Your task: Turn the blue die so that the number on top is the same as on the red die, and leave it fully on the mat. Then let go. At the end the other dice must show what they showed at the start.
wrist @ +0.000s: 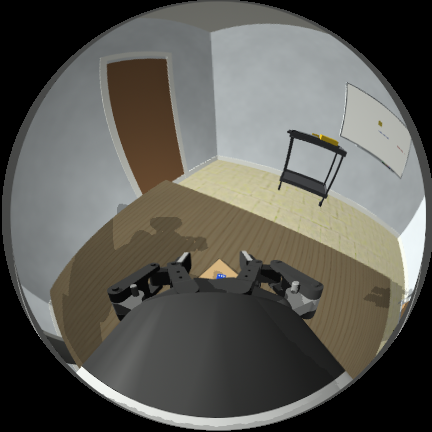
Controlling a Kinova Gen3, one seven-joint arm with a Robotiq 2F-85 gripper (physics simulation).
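Frame: origin at the arm's base, x ahead, y left, z up, level; millimetres.
Where they show: gripper, fingertip midpoint: [214, 258].
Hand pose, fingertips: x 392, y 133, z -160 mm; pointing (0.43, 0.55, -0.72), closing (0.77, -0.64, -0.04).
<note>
Things, the pixels of their centre, and the offset from my fingertips. Level surfaces: height alone.
- blue die, body centre: [220, 278] dx +12, dy +8, dz -151 mm
- tan mat, body centre: [219, 296] dx -18, dy -20, dz -163 mm
- brown wooden table, surface height: dz -165 mm
The blue die [221, 276] shows as a small part above the dark gripper body, with white pips on the face in view; its lower part is hidden behind the gripper. It is on the tan mat [219, 265], whose far corner shows between the fingers. My gripper [214, 258] is open and empty, with its two fingertips apart on either side of the mat corner. The blue die lies between and below the fingers in the view, nearer the gripper body. The red die does not show in the wrist view. The number on top of the blue die cannot be read.
The brown wooden table [280, 250] spreads around the mat, with dark arm shadows on its left part. Beyond its far edge stand a black cart [305, 184] with a yellow object [328, 140] on top, a brown door [142, 120] and a whiteboard [370, 125].
</note>
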